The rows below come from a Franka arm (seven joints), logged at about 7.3 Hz.
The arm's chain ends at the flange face. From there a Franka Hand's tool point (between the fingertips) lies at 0.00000 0.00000 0.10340 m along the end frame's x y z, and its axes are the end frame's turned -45 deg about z.
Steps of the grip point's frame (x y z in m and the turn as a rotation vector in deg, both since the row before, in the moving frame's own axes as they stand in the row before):
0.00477 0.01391 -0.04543 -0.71 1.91 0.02
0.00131 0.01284 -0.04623 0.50 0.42 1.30
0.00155 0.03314 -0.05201 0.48 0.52 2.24
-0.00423 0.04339 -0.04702 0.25 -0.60 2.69
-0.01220 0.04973 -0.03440 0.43 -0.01 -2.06
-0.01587 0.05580 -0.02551 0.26 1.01 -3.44
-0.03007 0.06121 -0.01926 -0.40 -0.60 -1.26
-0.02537 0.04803 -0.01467 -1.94 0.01 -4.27
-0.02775 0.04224 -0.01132 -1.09 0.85 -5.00
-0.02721 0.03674 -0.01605 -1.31 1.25 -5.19
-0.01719 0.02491 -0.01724 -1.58 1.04 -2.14
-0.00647 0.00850 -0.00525 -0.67 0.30 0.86
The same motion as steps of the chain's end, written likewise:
0.00987 0.00799 -0.04536 0.85 1.85 0.02
0.01009 0.00933 -0.04622 0.65 -0.06 1.30
0.02445 0.02361 -0.05200 0.71 0.03 2.24
0.02879 0.03325 -0.04701 -0.25 -0.60 2.69
0.02711 0.04432 -0.03440 0.30 -0.31 -2.06
0.02733 0.05233 -0.02549 0.90 0.53 -3.44
0.02226 0.06327 -0.01925 -0.71 -0.14 -1.26
0.01345 0.04953 -0.01461 -1.36 1.38 -4.27
0.00776 0.04929 -0.01129 -0.17 1.37 -5.00
0.00347 0.04529 -0.01600 -0.04 1.81 -5.19
0.00210 0.02914 -0.01718 -0.38 1.85 -2.14
0.00020 0.01010 -0.00524 -0.26 0.69 0.86

